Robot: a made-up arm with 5 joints.
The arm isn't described. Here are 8 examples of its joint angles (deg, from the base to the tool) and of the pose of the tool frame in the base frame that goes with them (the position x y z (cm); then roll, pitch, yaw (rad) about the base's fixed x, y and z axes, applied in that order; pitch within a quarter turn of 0, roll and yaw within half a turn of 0).
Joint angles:
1: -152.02 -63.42 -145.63 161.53 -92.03
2: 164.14 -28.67 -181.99 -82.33 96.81
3: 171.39 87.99 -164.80 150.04 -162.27
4: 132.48 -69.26 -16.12 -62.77 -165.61
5: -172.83 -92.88 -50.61 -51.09 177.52
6: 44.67 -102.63 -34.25 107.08 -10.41
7: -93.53 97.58 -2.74 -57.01 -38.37
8: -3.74 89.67 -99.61 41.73 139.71
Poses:
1: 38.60 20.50 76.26 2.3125 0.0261 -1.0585
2: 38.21 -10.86 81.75 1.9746 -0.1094 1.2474
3: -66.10 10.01 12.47 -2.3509 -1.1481 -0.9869
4: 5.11 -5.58 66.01 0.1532 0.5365 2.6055
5: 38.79 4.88 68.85 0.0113 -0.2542 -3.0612
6: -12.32 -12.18 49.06 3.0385 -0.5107 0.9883
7: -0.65 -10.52 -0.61 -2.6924 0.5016 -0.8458
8: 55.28 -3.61 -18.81 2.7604 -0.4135 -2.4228
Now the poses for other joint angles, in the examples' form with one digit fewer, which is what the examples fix.
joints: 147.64 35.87 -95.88 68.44 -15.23
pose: -55.8 35.3 39.1 -3.103 0.142 2.845
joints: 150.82 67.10 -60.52 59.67 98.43
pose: -35.1 19.6 -2.9 1.989 -0.135 1.002
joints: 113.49 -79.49 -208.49 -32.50 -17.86
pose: 26.6 -61.2 17.0 -2.894 0.651 2.376
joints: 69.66 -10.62 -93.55 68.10 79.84
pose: 13.2 35.6 82.1 -2.520 -0.104 -0.211
